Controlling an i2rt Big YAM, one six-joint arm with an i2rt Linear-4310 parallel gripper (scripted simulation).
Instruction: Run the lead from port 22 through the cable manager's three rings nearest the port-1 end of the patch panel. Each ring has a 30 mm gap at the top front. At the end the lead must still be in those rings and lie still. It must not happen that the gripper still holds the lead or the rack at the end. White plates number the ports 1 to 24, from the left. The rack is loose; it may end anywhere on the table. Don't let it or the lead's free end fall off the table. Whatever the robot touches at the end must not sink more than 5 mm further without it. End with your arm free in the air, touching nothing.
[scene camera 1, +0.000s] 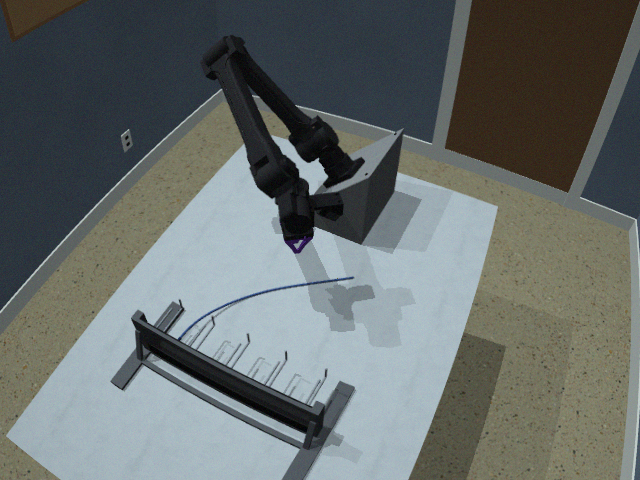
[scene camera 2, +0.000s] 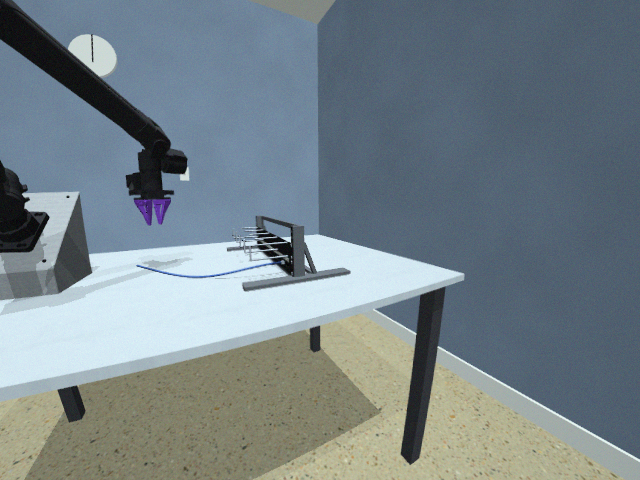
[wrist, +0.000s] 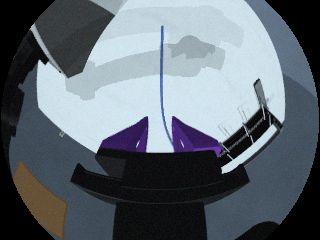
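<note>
There is a rack here, and I can see it from scene camera 1 (scene camera 1: 228, 381), from scene camera 2 (scene camera 2: 294, 252) and from the wrist view (wrist: 240, 141). I also see my gripper (scene camera 2: 154, 224), which shows in the wrist view (wrist: 160, 120) too.
</note>
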